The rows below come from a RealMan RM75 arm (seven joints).
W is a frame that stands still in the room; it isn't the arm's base.
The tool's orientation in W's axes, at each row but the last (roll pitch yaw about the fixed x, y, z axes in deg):
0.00, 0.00, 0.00
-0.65, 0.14, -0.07
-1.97, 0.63, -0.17
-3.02, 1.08, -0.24
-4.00, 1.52, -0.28
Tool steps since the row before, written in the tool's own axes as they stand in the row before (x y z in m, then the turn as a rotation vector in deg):
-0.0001, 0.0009, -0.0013, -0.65, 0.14, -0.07
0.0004, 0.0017, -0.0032, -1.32, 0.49, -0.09
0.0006, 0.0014, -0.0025, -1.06, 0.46, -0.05
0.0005, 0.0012, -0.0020, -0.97, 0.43, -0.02
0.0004, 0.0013, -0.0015, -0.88, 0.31, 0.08
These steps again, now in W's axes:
-0.0001, 0.0009, -0.0013, -0.65, 0.14, -0.07
0.0004, 0.0017, -0.0032, -1.32, 0.49, -0.09
0.0006, 0.0013, -0.0026, -1.06, 0.46, -0.05
0.0005, 0.0011, -0.0021, -0.97, 0.43, -0.02
0.0004, 0.0012, -0.0016, -0.88, 0.32, 0.08

